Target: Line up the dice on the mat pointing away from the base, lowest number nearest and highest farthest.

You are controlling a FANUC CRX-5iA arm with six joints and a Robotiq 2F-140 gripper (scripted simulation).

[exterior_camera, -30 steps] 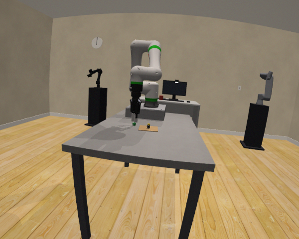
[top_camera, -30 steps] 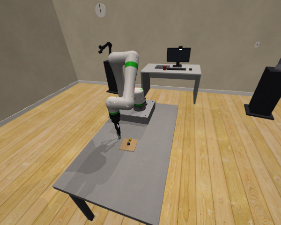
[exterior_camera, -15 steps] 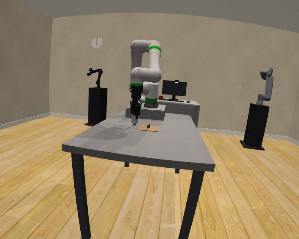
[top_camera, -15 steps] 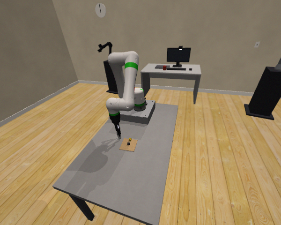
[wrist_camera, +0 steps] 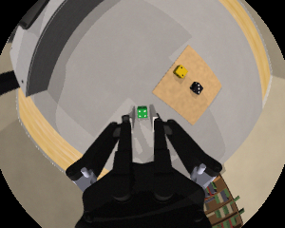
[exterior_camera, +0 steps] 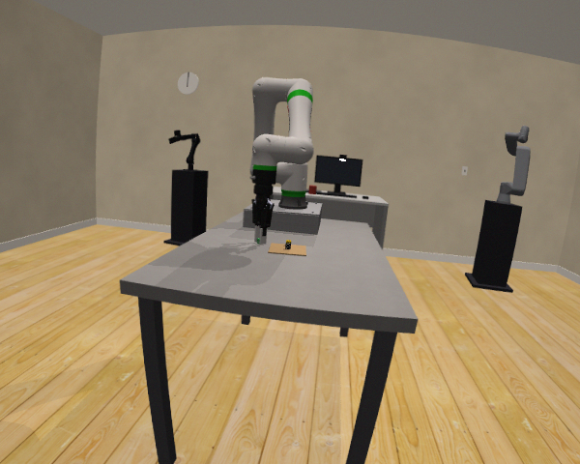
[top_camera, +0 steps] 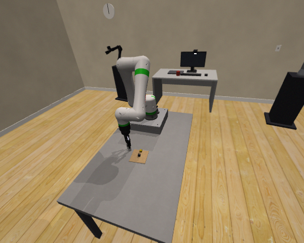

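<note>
My gripper is now 2 cm above the green die. Also, from my hand: tan mat 13 cm to the left, 3 cm below, 3 cm ahead; then black die 13 cm to the left, 3 cm ahead, 2 cm below; then yellow die 11 cm to the left, 2 cm below, 2 cm behind.
</note>
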